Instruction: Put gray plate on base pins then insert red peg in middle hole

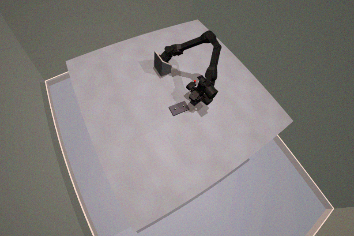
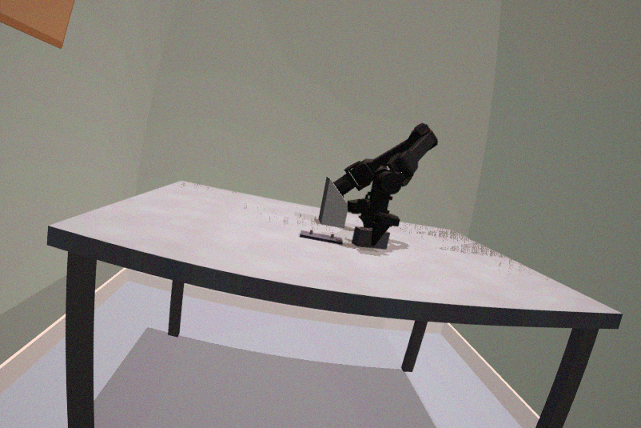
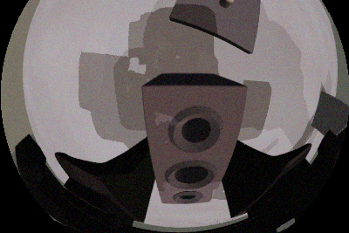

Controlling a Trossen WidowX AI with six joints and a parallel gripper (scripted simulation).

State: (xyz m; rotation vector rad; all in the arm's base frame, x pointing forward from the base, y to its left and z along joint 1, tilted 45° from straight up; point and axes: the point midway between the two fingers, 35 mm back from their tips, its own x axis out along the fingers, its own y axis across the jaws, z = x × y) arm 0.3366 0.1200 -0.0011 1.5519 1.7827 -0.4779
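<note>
Right now the dark base is 14 cm to the right of my gripper tip. The rest, counted from my gripper tip: red peg: 10 cm behind, 4 cm to the left, 3 cm above; then gray plate: 3 cm above.
</note>
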